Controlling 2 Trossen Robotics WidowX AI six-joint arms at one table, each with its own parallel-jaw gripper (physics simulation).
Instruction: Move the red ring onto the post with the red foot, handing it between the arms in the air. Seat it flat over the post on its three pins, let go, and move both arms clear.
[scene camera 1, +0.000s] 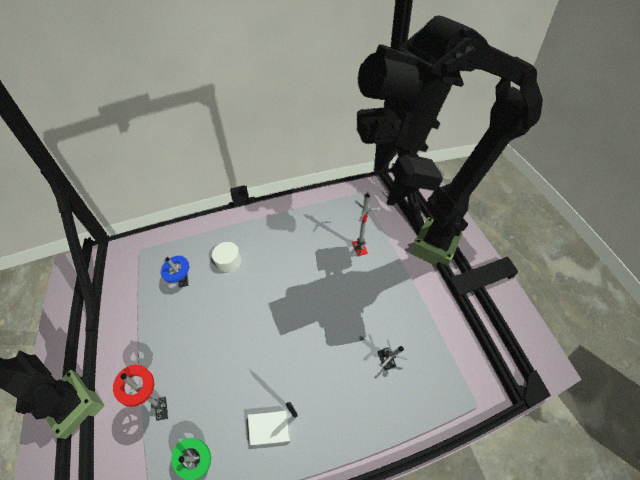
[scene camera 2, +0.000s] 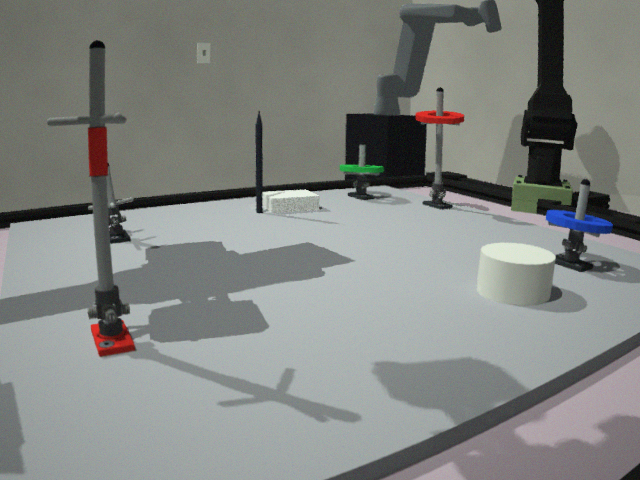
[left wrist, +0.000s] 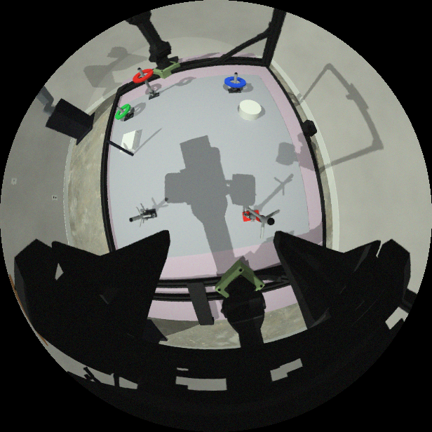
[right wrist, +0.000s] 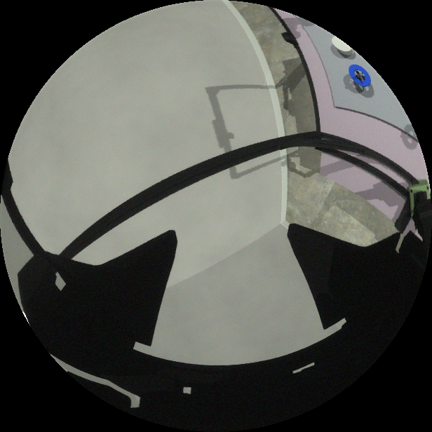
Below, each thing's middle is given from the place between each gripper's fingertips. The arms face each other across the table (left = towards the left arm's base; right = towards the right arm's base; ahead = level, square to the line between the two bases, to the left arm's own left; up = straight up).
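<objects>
From my right hand: red ring (scene camera 1: 147, 388), 38 cm below, 33 cm ahead, 11 cm to the left; white block (scene camera 1: 266, 428), far below, far ahead, far to the left; red-footed post (scene camera 2: 106, 293), 41 cm below, 64 cm to the left, 18 cm ahead; blue ring (scene camera 2: 591, 224), 47 cm below, 5 cm ahead, 22 cm to the left.
From my left hand: red-footed post, 16 cm below, 6 cm behind, 2 cm to the left; red ring, 13 cm below, 51 cm to the right, 8 cm ahead; blue ring, 22 cm below, 40 cm to the right, 19 cm behind; white block, far below, far to the right, a fair way ahead.
</objects>
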